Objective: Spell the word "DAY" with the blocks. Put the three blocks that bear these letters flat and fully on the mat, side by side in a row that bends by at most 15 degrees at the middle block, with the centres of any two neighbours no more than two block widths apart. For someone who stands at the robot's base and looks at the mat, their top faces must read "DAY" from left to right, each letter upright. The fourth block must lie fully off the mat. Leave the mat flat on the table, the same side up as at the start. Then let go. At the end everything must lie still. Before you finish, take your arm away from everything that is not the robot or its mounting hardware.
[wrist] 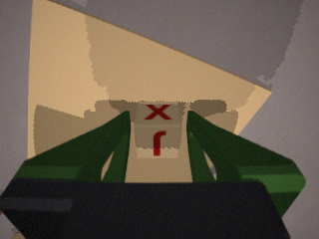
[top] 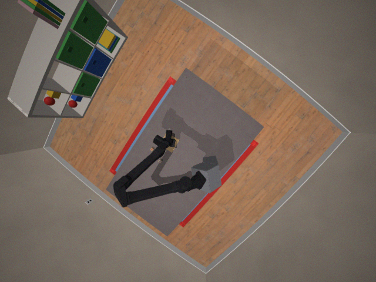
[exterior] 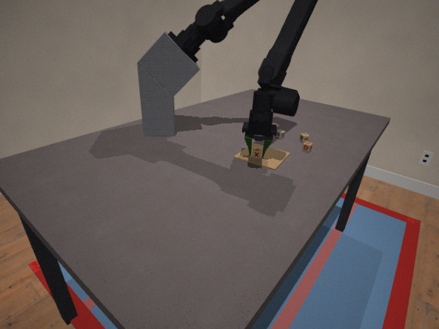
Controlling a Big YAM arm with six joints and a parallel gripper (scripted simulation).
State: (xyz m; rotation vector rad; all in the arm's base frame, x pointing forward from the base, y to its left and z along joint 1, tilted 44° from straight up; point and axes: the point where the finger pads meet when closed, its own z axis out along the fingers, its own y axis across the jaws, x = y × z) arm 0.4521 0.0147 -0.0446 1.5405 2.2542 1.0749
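Now: the wooden block right at my hand. Also, from my hand: tan mat 3 cm to the left, 1 cm below, 1 cm ahead.
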